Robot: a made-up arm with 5 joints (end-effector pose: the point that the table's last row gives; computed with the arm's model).
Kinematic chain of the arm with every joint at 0, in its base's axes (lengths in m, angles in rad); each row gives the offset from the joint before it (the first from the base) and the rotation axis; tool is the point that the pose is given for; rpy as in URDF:
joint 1: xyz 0.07 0 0.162 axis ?
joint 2: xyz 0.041 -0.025 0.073 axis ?
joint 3: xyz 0.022 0 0.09 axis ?
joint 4: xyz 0.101 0 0.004 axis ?
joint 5: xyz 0.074 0.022 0 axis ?
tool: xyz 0 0 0 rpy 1.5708 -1.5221 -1.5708
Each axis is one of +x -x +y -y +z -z.
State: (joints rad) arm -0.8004 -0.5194 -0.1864 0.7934 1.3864
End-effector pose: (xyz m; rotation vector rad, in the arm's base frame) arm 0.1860 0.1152 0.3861 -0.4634 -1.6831 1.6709
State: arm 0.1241 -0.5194 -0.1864 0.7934 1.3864
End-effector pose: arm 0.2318 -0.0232 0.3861 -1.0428 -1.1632 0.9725
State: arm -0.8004 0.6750 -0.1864 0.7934 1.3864
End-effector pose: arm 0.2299 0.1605 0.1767 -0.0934 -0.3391 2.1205
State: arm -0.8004 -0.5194 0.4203 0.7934 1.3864
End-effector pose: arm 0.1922 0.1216 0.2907 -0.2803 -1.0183 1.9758
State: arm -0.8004 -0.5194 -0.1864 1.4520 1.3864
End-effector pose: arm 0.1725 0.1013 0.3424 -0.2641 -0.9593 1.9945
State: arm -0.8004 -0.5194 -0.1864 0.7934 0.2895
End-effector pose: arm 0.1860 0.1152 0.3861 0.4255 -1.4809 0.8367
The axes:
joint 1: -z
joint 2: +y
joint 3: +y
joint 4: +y
joint 5: -x

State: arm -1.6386 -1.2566 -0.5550 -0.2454 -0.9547
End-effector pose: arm 0.0798 -0.0999 0.4463 -2.5892 0.6606 0.2070
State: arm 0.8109 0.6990 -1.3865 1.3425 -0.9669
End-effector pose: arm 0.2400 -0.1833 0.3118 0.1070 -1.0417 -1.6818
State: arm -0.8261 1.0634 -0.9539 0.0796 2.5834
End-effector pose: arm 0.2781 0.2214 0.2385 1.4336 1.2485 -2.2855
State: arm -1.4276 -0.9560 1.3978 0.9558 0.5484
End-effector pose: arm 0.0852 0.0846 0.1924 0.0909 -0.1817 1.9218
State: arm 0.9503 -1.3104 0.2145 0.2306 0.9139
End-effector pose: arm 0.0968 -0.0427 0.4274 -1.9202 -1.4997 -0.0382
